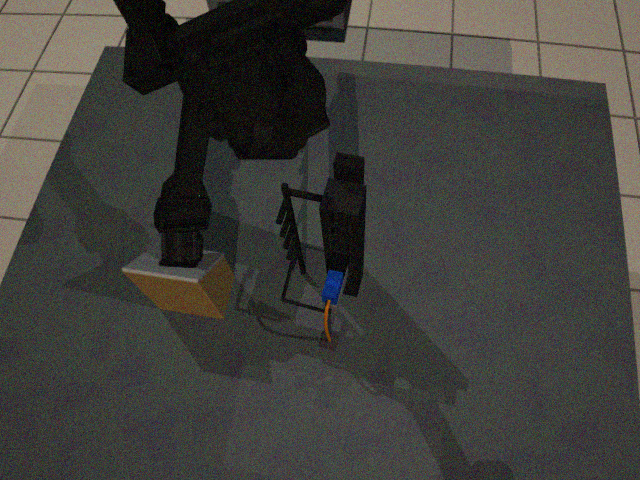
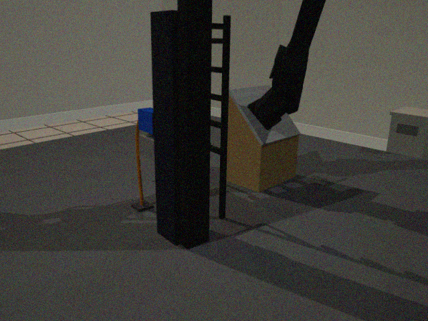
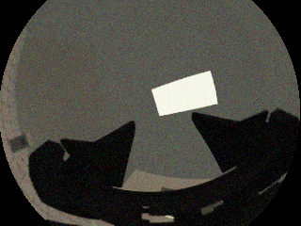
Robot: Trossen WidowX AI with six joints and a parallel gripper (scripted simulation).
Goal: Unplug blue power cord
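Now: gripper tip 610 mm above the blue plug, 90 mm short of it and 30 mm to the right of it.
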